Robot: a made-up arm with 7 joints.
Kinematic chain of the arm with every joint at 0, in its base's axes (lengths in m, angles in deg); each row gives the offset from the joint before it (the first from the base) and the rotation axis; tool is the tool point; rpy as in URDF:
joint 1: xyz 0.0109 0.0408 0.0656 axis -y
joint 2: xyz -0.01 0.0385 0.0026 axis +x
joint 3: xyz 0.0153 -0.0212 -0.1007 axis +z
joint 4: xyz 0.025 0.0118 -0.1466 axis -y
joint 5: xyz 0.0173 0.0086 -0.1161 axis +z
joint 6: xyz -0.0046 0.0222 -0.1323 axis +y
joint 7: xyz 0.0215 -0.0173 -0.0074 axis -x
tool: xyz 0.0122 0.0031 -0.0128 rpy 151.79 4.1 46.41
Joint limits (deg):
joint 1: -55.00..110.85
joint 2: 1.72..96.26
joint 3: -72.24..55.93
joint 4: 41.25..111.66
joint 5: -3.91..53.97
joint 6: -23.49..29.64
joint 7: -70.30..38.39
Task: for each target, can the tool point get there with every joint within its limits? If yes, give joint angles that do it. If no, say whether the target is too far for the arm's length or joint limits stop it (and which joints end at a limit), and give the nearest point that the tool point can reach.
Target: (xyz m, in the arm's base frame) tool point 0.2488 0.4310 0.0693
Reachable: yes | joints -31.70 82.36 33.14 65.39 48.45 -6.62 -54.64
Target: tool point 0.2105 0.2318 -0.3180
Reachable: yes | joints -10.14 32.22 -12.90 51.00 0.97 -11.70 17.95
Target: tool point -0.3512 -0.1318 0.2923
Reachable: no: joint limits stop it (at a limit: joint 2, joint 3, joint 4, joint 5) | nearest point -0.2177 0.1652 0.2087 | short by 0.336 m
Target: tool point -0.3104 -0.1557 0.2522
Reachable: no: joint limits stop it (at a limit: joint 2, joint 3, joint 4, joint 5) | nearest point -0.2173 0.1627 0.1981 | short by 0.336 m
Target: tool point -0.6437 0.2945 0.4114
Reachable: no: too far | nearest point -0.2725 0.3127 0.2153 | short by 0.420 m
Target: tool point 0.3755 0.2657 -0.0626
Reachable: yes | joints 23.94 34.14 -0.61 61.41 3.09 -17.59 9.18
